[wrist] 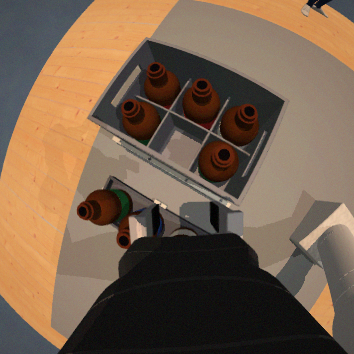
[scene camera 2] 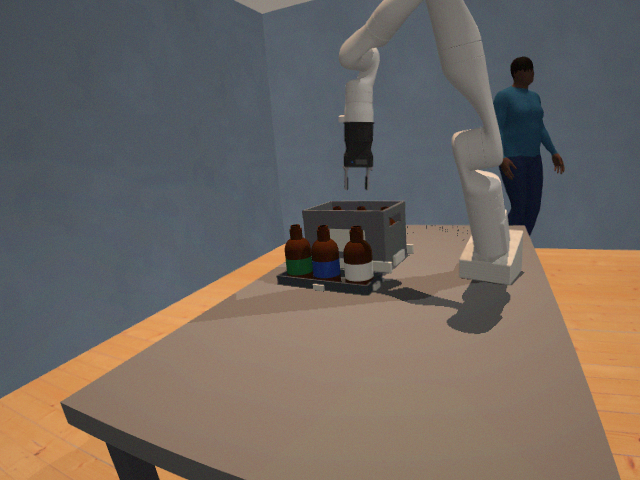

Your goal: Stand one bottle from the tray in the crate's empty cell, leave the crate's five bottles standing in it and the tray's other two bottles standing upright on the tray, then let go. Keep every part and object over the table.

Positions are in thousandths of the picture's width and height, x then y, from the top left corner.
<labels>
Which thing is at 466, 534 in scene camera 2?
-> A green-label bottle.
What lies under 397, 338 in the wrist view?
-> A green-label bottle.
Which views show the gripper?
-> The wrist view and scene camera 2: all of them.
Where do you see a green-label bottle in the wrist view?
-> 290, 583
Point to a blue-label bottle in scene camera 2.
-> At 509, 530
</labels>
